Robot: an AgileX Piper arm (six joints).
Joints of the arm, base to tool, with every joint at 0 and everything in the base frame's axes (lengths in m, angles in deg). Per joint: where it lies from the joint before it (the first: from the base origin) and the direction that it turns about. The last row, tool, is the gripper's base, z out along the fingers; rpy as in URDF.
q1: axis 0 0 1 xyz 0 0 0.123
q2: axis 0 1 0 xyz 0 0 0
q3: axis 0 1 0 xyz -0.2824 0 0.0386
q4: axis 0.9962 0 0.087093 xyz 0.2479 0 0.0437
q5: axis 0 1 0 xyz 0 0 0
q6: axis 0.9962 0 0.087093 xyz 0.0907 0 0.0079
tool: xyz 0 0 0 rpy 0 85.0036 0
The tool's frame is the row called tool.
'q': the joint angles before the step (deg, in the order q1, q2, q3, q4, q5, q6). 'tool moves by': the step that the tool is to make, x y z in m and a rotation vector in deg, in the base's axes. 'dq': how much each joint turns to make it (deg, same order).
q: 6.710, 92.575, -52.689, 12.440, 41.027, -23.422
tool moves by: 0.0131, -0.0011, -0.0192, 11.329, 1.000, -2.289
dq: -3.789, 4.874, 0.010, 19.159, -1.449, -14.387
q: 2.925, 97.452, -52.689, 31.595, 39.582, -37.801
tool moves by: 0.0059, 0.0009, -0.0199, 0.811, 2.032, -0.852
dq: -0.082, 3.938, 0.002, 2.546, -1.621, -1.734
